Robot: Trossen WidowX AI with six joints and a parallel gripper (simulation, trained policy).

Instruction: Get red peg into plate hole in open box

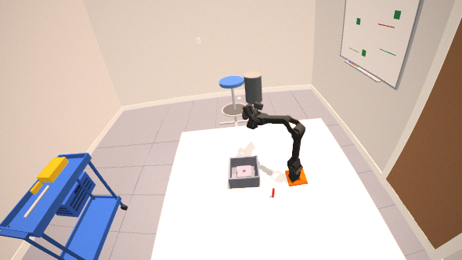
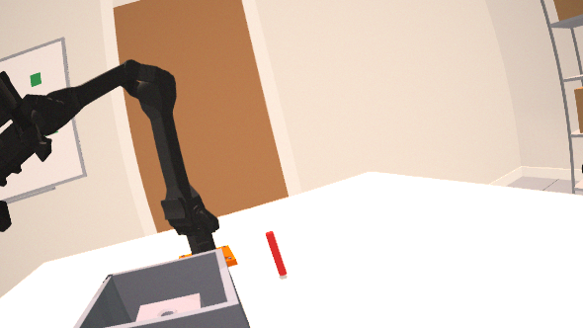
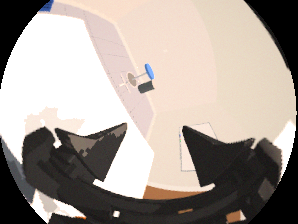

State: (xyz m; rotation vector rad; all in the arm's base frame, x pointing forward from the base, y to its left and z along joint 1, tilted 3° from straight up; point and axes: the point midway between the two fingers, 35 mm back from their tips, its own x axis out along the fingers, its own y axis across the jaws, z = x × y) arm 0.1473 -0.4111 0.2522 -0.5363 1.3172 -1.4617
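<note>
The red peg is 5 cm ahead of my gripper tip, 52 cm to the left of it and 23 cm below it. Round my gripper tip: grey box (18 cm ahead, 32 cm to the left, 25 cm below); plate (18 cm ahead, 32 cm to the left, 23 cm below).
</note>
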